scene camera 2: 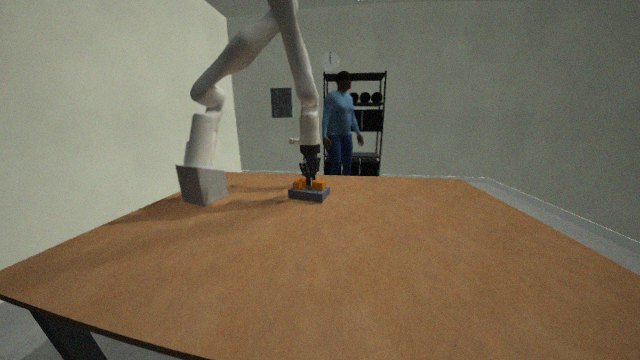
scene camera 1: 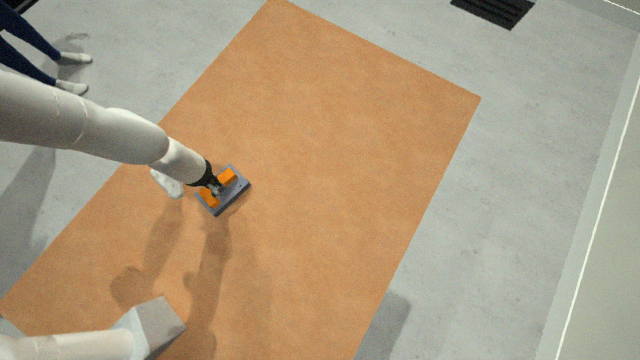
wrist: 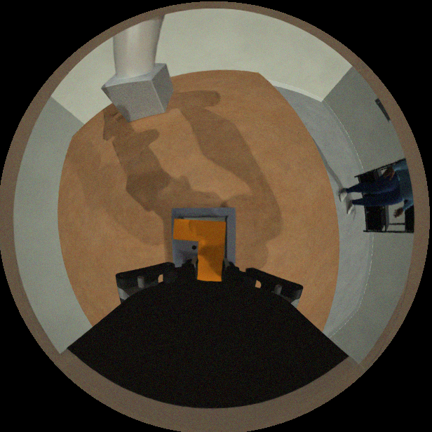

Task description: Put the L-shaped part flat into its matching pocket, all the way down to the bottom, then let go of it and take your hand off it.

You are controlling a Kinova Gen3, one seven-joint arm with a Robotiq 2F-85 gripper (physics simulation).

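Frame: origin at the arm's base, x back, y right, z up, level; metres.
Seen in the pictures: gripper, fingertip midpoint: (scene camera 2: 311, 185) (scene camera 1: 219, 184); arm's base, origin of the base link: (scene camera 2: 199, 167) (scene camera 1: 115, 353).
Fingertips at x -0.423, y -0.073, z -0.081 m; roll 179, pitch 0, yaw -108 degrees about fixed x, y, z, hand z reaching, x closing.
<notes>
Offsets run from my fingertips to a thing's top centre. Level surfaces: height alone.
The orange L-shaped part @(dx +0.006, dy +0.014, dz +0.019 m) (scene camera 1: 227, 175) (scene camera 2: 318, 185) (wrist: 212, 245) lies about level over the slate-grey pocket block @(dx +0.008, dy +0.008, dz -0.011 m) (scene camera 1: 236, 192) (scene camera 2: 306, 195) (wrist: 231, 237). In scene camera 2 its orange sides show above the block's top. In the wrist view its outline lies inside the block's outer rim, with a thin strip of the pocket showing along its far edge and a dark gap at its right. Its underside and the pocket bottom are hidden. My gripper (scene camera 1: 216, 190) (scene camera 2: 309, 183) (wrist: 209, 264) points down, shut on the part's long arm, one finger on each side.
The block stands on the orange-brown table @(dz -0.047 m) (scene camera 1: 325, 150) (scene camera 2: 350, 260) (wrist: 295, 165). A grey box-shaped pedestal (scene camera 1: 162, 320) (scene camera 2: 202, 185) (wrist: 142, 97) carries the arm's base. A person (scene camera 2: 340, 115) (wrist: 375, 194) stands beyond the table, near a black shelf rack (scene camera 2: 384, 100).
</notes>
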